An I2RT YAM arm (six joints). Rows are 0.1 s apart.
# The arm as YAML. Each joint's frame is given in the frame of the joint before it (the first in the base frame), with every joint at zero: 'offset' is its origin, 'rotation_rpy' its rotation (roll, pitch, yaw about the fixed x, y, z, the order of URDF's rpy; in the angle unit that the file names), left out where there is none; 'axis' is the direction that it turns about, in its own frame. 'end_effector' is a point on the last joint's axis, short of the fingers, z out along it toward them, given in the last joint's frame.
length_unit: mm
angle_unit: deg
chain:
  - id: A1
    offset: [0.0, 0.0, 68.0]
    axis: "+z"
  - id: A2
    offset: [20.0, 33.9, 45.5]
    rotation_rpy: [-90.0, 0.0, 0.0]
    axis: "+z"
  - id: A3
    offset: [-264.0, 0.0, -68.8]
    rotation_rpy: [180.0, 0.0, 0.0]
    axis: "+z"
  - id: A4
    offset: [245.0, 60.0, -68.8]
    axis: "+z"
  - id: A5
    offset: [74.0, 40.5, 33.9]
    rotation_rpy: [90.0, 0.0, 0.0]
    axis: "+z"
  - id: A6
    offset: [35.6, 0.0, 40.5]
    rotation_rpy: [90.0, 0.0, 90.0]
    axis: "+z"
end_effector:
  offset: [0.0, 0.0, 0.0]
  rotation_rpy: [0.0, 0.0, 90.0]
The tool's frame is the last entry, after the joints.
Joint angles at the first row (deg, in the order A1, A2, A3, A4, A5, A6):
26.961 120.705 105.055 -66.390 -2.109 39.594
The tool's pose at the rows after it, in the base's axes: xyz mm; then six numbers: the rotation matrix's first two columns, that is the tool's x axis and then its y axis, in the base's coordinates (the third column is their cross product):
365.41, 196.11, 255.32, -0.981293, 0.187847, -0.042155, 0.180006, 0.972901, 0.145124
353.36, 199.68, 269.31, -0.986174, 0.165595, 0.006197, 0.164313, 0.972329, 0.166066
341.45, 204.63, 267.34, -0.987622, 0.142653, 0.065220, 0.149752, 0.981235, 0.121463
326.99, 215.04, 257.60, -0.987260, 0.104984, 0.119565, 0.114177, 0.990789, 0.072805
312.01, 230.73, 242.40, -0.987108, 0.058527, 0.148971, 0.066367, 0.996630, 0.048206
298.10, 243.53, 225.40, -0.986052, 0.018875, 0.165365, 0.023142, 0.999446, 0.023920
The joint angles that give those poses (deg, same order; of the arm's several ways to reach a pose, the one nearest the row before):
27.792 119.438 110.345 -73.799 -5.016 38.764
28.797 118.213 111.721 -77.821 -7.705 38.741
30.239 118.235 111.416 -81.735 -7.792 38.785
32.643 118.299 109.273 -83.701 -7.573 38.785
35.790 118.301 105.755 -82.346 -7.573 39.069
38.588 118.323 101.866 -80.008 -7.136 39.397

